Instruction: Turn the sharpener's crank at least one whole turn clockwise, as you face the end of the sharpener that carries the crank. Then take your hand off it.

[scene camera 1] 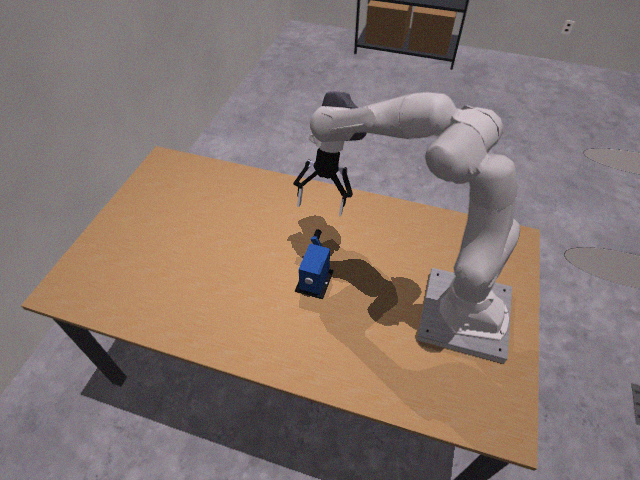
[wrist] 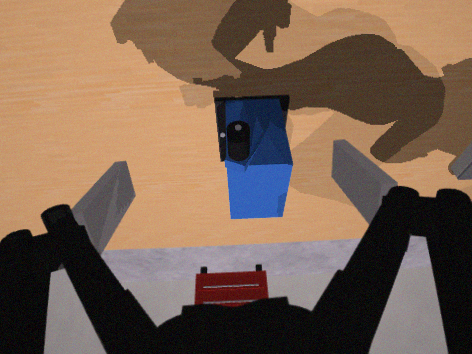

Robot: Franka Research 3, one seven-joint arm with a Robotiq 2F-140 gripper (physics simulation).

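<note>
The blue sharpener [scene camera 1: 314,259] [wrist: 259,191] stands upright on its black base, near the middle of the table. Its crank has a short blue arm and a black handle [scene camera 1: 317,234] [wrist: 238,142] on the far end in the scene view; the handle stands up just above the body's top there. My gripper [scene camera 1: 320,209] [wrist: 231,168] is wide open and empty. It hangs above and beyond the crank end in the scene view, apart from the handle. In the wrist view the handle shows between the two spread fingers, well away from both.
The wooden table [scene camera 1: 206,315] [wrist: 60,125] carries the sharpener and, at the right, the robot's grey mounting plate [scene camera 1: 432,302]. The arm arches over from that plate. A dark shelf unit [scene camera 1: 356,31] with two brown boxes stands on the floor at the back.
</note>
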